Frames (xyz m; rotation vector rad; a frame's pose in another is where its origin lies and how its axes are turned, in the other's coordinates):
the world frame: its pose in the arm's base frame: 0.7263 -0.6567 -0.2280 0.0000 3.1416 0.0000
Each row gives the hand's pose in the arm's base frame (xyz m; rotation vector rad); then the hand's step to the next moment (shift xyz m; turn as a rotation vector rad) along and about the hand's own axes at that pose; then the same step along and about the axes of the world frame.
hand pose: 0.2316 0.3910 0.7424 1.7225 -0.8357 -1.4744
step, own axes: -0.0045 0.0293 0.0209 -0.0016 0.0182 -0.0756
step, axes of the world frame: 0.0221 -0.0142 -0.0250 -0.0741 -0.0006 -0.0235
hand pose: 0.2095 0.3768 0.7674 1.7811 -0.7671 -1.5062
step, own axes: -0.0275 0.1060 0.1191 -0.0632 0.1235 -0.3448
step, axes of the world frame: 0.1234 -0.0562 -0.0883 -0.3286 0.0170 -0.1728
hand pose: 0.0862 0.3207 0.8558 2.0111 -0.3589 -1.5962
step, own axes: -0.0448 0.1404 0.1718 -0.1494 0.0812 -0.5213
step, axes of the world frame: 0.1590 -0.1339 -0.0896 -0.4698 0.1401 -0.2456
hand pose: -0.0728 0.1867 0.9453 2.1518 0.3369 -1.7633
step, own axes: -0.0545 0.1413 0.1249 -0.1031 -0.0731 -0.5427
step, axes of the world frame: 0.0684 -0.1779 -0.0470 -0.4385 0.2884 -0.1873
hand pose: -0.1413 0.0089 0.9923 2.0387 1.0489 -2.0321
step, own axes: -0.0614 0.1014 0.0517 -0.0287 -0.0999 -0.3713
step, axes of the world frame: -0.0141 -0.1282 -0.0089 -0.2700 0.2523 -0.1101
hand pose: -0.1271 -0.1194 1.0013 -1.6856 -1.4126 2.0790
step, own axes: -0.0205 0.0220 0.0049 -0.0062 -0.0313 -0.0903
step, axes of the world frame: -0.0134 -0.0274 0.0012 -0.0623 0.0657 -0.0312
